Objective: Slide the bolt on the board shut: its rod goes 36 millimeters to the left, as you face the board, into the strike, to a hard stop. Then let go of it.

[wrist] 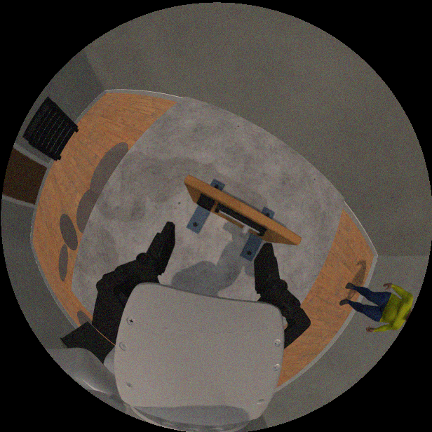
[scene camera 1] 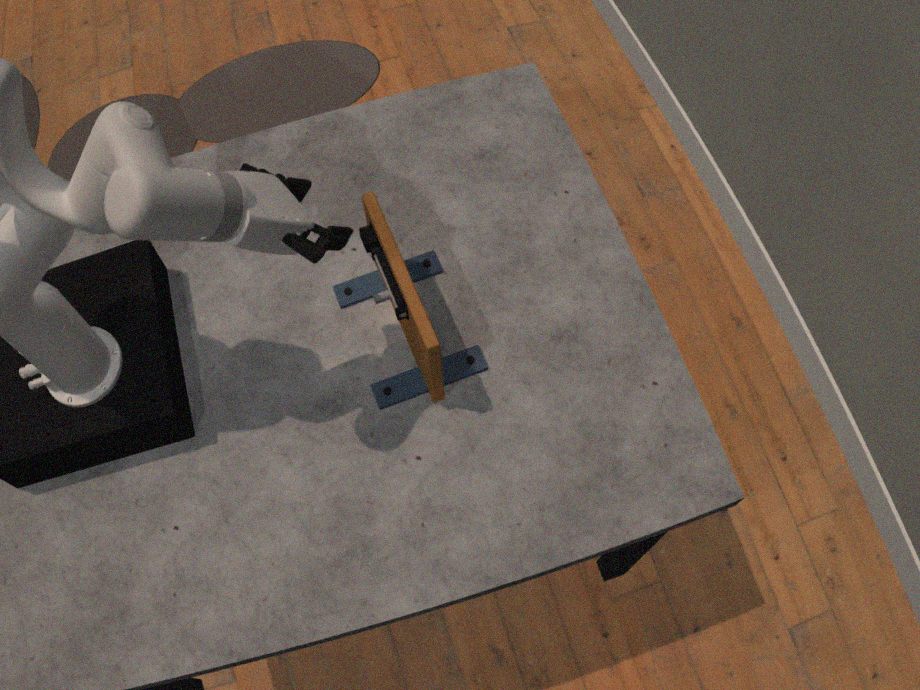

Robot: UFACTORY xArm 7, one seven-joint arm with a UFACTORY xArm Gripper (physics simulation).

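Places are measured from the arm's base along level axes (x ahead, y left, z up), in centimetres.
Pixels of known places: gripper, fingertip midpoint: (scene camera 1: 325,214); arm's base, origin of the base link: (scene camera 1: 84,367).
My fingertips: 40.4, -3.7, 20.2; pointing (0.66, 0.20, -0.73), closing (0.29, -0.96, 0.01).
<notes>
Ahead of a thing's pixels: the offset from my fingertips to its top centre, as dx, dy, dz. "*": to the spot under its first point. Level surfaces: height alone.
An orange board {+7.4, -3.0, -11.7} (scene camera 1: 407,285) (wrist: 240,206) stands upright on the table. The bolt's black housing runs along the robot-facing side. Its pale knob {+4.1, -4.9, -14.5} (scene camera 1: 381,296) (wrist: 245,228) sticks out near the housing's right half, as one faces the board. A black strike block {* +5.2, +4.1, -14.1} (scene camera 1: 368,238) (wrist: 205,202) sits near the board's left end. A strip of orange board shows between strike and housing in the wrist view; the rod's tip is too small to tell. My gripper (scene camera 1: 325,212) (wrist: 217,243) is open and empty, on the robot's side of the board, apart from the knob.
Two blue foot bars (scene camera 1: 360,289) (scene camera 1: 401,387) (wrist: 199,220) (wrist: 250,247) with dark screws carry the board on the grey table {dz -30.0} (scene camera 1: 520,445) (wrist: 150,175). The black robot base block (scene camera 1: 111,297) stands at the left in the scene view. A person (wrist: 397,307) shows beyond the table.
</notes>
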